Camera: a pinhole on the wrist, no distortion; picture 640 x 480 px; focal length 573.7 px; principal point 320.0 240.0 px. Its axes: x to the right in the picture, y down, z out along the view. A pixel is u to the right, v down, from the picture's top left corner.
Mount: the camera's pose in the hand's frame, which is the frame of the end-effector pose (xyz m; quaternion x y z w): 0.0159 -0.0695 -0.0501 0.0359 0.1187 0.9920 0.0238
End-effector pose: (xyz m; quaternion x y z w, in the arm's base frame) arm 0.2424 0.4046 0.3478 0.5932 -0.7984 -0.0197 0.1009
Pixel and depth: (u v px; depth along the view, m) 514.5 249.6 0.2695
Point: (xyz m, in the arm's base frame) 0.2227 0.4356 0.1258
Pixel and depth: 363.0 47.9 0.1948
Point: 0.1764 0.3876 0.2349
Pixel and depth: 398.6 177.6 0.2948
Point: 0.1690 0.3943 0.1269
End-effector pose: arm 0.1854 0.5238 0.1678 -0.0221 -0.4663 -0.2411 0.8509
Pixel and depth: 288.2 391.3 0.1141
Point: 0.1150 0.4659 0.2161
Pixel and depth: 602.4 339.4 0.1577
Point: 0.0497 0.5250 0.1815
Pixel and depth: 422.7 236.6 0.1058
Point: 0.1272 0.4978 0.1941
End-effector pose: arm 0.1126 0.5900 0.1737 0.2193 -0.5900 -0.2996 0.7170
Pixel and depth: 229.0 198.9 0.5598
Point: -0.3190 0.5752 0.4429
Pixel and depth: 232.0 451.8 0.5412
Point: -0.3999 0.4164 0.2811
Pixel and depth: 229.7 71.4 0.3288
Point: -0.0954 0.6042 0.3586
